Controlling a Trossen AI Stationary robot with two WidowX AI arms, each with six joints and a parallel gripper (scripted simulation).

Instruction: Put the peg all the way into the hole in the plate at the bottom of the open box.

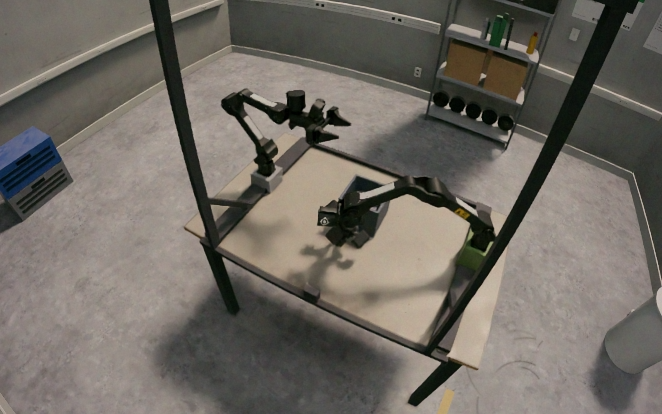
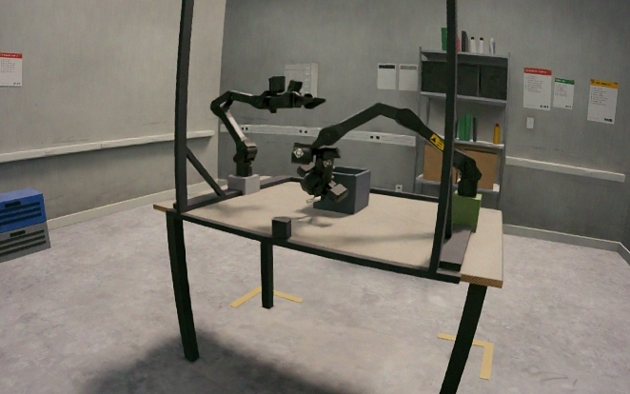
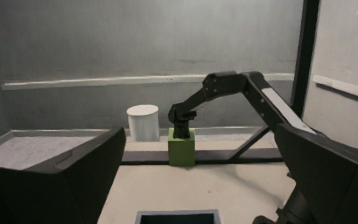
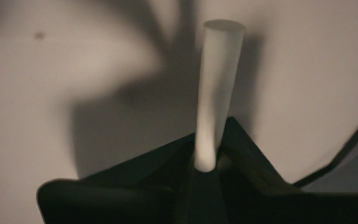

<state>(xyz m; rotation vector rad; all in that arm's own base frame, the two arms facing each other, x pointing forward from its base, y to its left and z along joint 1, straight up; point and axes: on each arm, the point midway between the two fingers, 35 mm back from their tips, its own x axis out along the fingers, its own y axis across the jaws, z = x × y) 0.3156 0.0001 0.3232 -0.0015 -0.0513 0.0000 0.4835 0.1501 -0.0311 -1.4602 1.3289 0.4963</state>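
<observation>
My right gripper is now 3 cm above the peg, 2 cm to the right of it and 1 cm past it.
</observation>
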